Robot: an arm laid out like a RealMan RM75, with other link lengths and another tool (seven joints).
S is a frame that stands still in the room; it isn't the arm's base.
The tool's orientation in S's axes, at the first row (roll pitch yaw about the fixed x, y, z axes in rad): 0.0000, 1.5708, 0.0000
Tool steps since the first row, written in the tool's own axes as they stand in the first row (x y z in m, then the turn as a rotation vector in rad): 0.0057, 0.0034, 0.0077, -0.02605, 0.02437, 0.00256; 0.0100, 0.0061, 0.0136, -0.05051, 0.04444, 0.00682; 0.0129, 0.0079, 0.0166, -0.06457, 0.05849, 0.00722; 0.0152, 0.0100, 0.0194, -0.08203, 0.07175, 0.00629; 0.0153, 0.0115, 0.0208, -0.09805, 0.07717, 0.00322
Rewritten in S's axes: 0.0077, 0.0034, -0.0057, 0.00256, 0.02437, 0.02605; 0.0136, 0.0061, -0.0100, 0.00682, 0.04444, 0.05051; 0.0166, 0.0079, -0.0129, 0.00722, 0.05849, 0.06457; 0.0194, 0.0100, -0.0152, 0.00629, 0.07175, 0.08203; 0.0208, 0.0115, -0.0153, 0.00322, 0.07717, 0.09805
